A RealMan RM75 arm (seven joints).
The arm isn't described. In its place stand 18 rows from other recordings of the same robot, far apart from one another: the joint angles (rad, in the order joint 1, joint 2, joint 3, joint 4, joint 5, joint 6, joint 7), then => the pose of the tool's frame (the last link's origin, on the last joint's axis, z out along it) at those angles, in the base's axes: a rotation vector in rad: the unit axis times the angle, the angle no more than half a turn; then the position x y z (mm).
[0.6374, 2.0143, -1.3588, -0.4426, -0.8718, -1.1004, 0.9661] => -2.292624 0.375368 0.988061 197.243 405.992 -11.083
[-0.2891, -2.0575, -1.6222, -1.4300, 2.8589, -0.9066, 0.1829] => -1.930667 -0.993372 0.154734 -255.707 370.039 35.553
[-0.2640, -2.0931, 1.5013, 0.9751, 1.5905, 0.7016, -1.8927] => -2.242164 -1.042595 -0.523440 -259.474 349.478 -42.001
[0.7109, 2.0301, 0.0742, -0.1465, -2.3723, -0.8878, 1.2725] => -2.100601 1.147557 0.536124 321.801 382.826 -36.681
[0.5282, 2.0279, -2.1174, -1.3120, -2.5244, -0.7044, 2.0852] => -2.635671 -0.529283 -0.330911 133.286 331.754 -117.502
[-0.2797, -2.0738, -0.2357, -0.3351, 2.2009, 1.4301, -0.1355] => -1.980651 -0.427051 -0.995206 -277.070 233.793 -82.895
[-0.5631, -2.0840, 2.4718, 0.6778, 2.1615, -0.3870, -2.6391] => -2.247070 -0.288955 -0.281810 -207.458 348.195 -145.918
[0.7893, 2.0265, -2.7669, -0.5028, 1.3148, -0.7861, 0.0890] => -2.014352 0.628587 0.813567 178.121 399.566 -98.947
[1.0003, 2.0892, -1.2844, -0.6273, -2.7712, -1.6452, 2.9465] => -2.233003 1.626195 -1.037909 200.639 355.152 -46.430
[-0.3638, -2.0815, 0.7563, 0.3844, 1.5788, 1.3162, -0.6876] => -2.326609 -0.331060 -0.639391 -323.481 298.680 -21.904
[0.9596, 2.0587, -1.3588, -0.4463, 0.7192, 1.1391, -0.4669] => -2.439861 1.456742 -0.474624 216.604 388.232 -82.915
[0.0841, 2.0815, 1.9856, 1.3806, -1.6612, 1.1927, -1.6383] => -2.371000 0.311663 0.502219 242.770 309.609 68.889
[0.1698, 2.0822, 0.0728, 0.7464, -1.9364, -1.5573, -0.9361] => -1.663986 -0.131167 0.608697 216.138 186.537 -93.334
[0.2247, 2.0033, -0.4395, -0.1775, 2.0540, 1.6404, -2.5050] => -1.509453 0.427276 1.003744 370.387 246.825 89.482
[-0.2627, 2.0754, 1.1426, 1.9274, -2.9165, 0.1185, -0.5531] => -1.842237 0.094297 0.326858 137.625 278.423 43.427
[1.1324, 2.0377, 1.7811, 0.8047, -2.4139, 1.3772, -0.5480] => -2.750693 0.843089 -0.387017 70.017 421.666 -46.930
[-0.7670, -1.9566, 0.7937, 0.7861, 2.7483, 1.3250, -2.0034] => -2.491294 -0.891381 0.421128 -285.717 408.951 62.725
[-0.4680, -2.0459, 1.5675, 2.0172, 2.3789, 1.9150, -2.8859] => -2.749288 -0.773284 0.421507 -95.141 258.973 32.110
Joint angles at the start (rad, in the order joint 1, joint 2, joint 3, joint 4, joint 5, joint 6, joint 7):
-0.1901 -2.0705 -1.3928 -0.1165 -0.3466 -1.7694 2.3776
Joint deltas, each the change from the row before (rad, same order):
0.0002 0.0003 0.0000 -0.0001 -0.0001 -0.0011 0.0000
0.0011 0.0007 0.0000 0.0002 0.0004 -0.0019 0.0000
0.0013 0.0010 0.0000 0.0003 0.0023 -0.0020 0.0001
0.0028 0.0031 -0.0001 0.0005 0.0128 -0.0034 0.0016
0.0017 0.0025 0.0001 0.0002 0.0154 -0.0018 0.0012
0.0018 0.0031 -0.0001 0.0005 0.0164 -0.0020 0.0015
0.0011 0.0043 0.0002 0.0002 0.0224 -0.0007 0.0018
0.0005 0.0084 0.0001 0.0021 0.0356 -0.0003 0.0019
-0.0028 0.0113 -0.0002 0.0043 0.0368 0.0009 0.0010
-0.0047 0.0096 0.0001 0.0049 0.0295 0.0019 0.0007
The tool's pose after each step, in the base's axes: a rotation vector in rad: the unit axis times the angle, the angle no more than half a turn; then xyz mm. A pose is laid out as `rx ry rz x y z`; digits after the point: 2 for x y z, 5 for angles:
-1.27660 -0.58681 -1.38728 -342.18 227.70 56.66
-1.27688 -0.58530 -1.38712 -342.35 227.20 56.99
-1.27924 -0.58386 -1.38668 -342.48 226.64 57.21
-1.29307 -0.58105 -1.38421 -342.45 225.61 57.05
-1.30995 -0.58019 -1.38276 -341.99 225.07 56.24
-1.32797 -0.57885 -1.38045 -341.64 224.44 55.54
-1.35349 -0.57801 -1.37742 -341.03 224.19 54.44
-1.39515 -0.57736 -1.37054 -340.54 223.96 53.14
-1.44063 -0.57591 -1.36123 -340.43 224.57 52.61
-1.47871 -0.57502 -1.35245 -340.34 225.68 52.18

